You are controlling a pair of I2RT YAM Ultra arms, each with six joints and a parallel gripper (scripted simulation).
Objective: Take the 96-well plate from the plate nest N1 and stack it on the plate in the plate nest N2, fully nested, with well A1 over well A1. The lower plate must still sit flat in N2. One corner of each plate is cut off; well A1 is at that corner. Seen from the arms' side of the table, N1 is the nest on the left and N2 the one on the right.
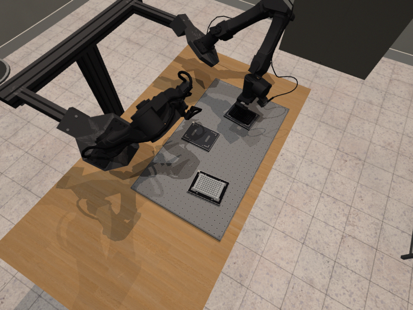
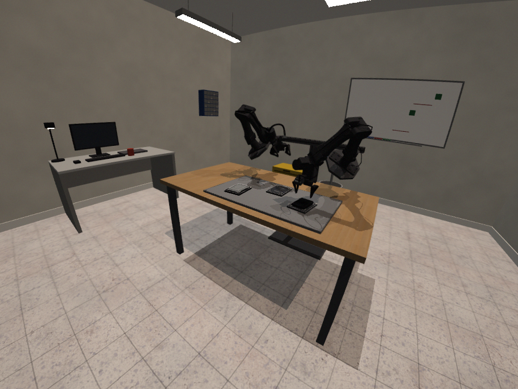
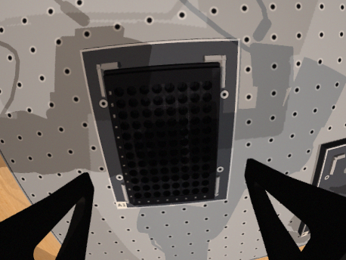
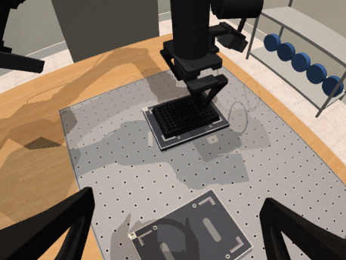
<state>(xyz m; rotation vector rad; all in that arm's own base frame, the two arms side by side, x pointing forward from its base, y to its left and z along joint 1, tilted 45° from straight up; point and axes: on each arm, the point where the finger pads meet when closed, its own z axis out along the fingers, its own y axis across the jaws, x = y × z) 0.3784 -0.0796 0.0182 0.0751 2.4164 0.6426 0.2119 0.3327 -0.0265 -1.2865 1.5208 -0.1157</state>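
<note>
My left gripper is now 1 cm past the black 96-well plate and 6 cm above it. Round my left hand: white 96-well plate: 6 cm ahead, 46 cm to the right, 7 cm below.
</note>
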